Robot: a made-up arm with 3 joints. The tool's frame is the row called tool. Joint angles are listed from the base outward.
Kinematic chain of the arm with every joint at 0, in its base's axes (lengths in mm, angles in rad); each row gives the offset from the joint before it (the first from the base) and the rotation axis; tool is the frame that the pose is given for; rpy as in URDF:
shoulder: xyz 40 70 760 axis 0.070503 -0.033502 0.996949
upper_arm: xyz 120 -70 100 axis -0.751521 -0.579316 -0.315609
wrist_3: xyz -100 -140 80 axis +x
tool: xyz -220 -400 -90 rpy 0 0 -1.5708
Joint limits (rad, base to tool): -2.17..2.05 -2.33..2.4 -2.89..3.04
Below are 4 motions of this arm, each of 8 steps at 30 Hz.
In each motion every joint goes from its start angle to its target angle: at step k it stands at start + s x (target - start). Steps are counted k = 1, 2, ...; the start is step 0. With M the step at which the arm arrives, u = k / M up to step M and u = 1 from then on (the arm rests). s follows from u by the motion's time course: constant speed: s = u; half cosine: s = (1 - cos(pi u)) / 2; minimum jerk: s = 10 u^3 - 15 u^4 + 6 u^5.
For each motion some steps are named. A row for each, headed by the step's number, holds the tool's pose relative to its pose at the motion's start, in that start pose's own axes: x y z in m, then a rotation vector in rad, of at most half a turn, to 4 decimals.
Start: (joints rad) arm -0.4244 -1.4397 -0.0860
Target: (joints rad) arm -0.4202 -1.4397 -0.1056
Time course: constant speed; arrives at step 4
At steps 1, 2, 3, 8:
1: 0.0005 0.0003 0.0024 -0.0009 -0.0053 0.0004
2: 0.0010 0.0006 0.0049 -0.0018 -0.0105 0.0008
3: 0.0015 0.0010 0.0073 -0.0027 -0.0158 0.0012
8: 0.0020 0.0013 0.0098 -0.0036 -0.0211 0.0016

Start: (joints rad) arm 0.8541 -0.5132 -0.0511
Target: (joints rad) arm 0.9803 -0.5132 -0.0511
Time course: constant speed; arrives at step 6
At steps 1, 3, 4, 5, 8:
1: 0.0042 0.0124 0.0040 -0.0064 -0.0041 0.0196
3: 0.0117 0.0376 0.0117 -0.0193 -0.0122 0.0588
4: 0.0151 0.0503 0.0154 -0.0258 -0.0163 0.0784
5: 0.0183 0.0631 0.0191 -0.0322 -0.0204 0.0980
8: 0.0211 0.0760 0.0227 -0.0387 -0.0244 0.1176

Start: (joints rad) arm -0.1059 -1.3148 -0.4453
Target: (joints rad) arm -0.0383 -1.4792 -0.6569
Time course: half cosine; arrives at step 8
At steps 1, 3, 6, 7, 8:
1: 0.0019 0.0029 0.0024 -0.0039 -0.0043 0.0052
3: 0.0150 0.0246 0.0189 -0.0310 -0.0346 0.0429
6: 0.0376 0.0723 0.0499 -0.0807 -0.0952 0.1221
7: 0.0414 0.0824 0.0557 -0.0898 -0.1071 0.1383
8: 0.0427 0.0860 0.0577 -0.0929 -0.1113 0.1441

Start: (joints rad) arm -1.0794 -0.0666 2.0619
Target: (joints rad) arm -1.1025 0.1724 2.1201
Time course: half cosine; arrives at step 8
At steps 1, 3, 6, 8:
1: 0.0018 0.0016 0.0008 0.0008 -0.0047 0.0064
3: 0.0145 0.0136 0.0065 0.0062 -0.0379 0.0520
6: 0.0377 0.0389 0.0201 0.0153 -0.1055 0.1431
8: 0.0434 0.0460 0.0242 0.0174 -0.1239 0.1675

